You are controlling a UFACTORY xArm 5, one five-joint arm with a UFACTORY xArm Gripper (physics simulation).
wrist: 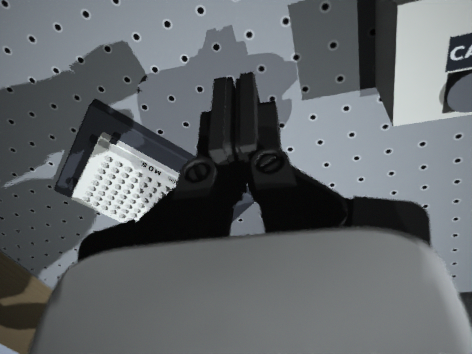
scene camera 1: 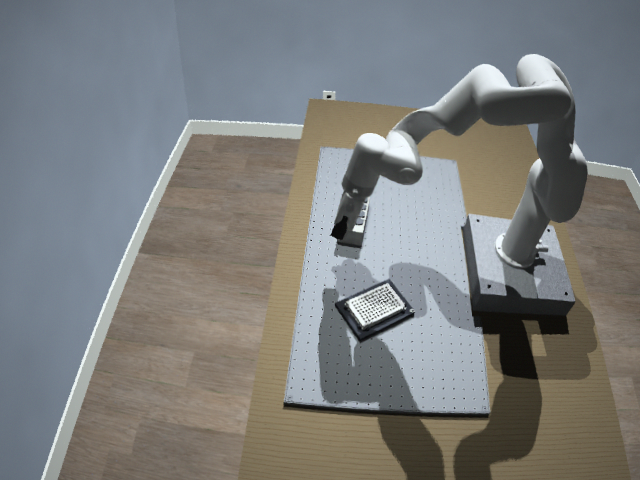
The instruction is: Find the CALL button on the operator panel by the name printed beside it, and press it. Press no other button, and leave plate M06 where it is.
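Frame: origin at the arm's base, x ahead, y left, z up, level; millimetres.
Seen in the pictures: gripper, fingertip midpoint: (wrist: pixel 241 101) (scene camera 1: pixel 337 236); arm's base at its link origin: (scene camera 1: pixel 514 251).
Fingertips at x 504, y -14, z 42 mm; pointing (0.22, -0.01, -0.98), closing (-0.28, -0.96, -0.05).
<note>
Pixels of each thing's top centre, then the offset from my fingertips to it. "spot": a spot on its surface instead. Level surfaces: height alone.
- operator panel at its top centre: (scene camera 1: pixel 354 208) 146 mm right, 60 mm back, 45 mm down
- round grey CALL button at a spot on its surface: (wrist: pixel 462 95) spot: 93 mm right, 67 mm back, 45 mm down
- Plate M06 at its top centre: (wrist: pixel 147 205) (scene camera 1: pixel 376 304) 157 mm left, 94 mm back, 75 mm down
- dark holder at a spot on its surface: (wrist: pixel 90 122) spot: 152 mm left, 6 mm back, 89 mm down
- grey perforated board at its surface level: 101 mm down
- wooden table at its surface level: 114 mm down
The operator panel (scene camera 1: pixel 358 228) (wrist: pixel 417 60) is a white-topped box, partly hidden by the gripper in the scene view and cut off by the right edge in the wrist view. Its label (wrist: pixel 460 53) shows the letters "CA", and the round grey CALL button (wrist: pixel 462 95) is partly visible beside it. My gripper (scene camera 1: pixel 338 235) (wrist: pixel 241 101) is shut and empty, above the board. In the wrist view its tips are left of the panel. Plate M06 (scene camera 1: pixel 376 305) (wrist: pixel 120 185), white with many wells, sits in a dark holder (scene camera 1: pixel 361 334) (wrist: pixel 90 122).
The grey perforated board (scene camera 1: pixel 434 361) (wrist: pixel 320 145) lies on the wooden table (scene camera 1: pixel 279 330). The arm's grey base block (scene camera 1: pixel 527 297) stands at the right of the board. The arm arches over the board and casts shadows around the plate.
</note>
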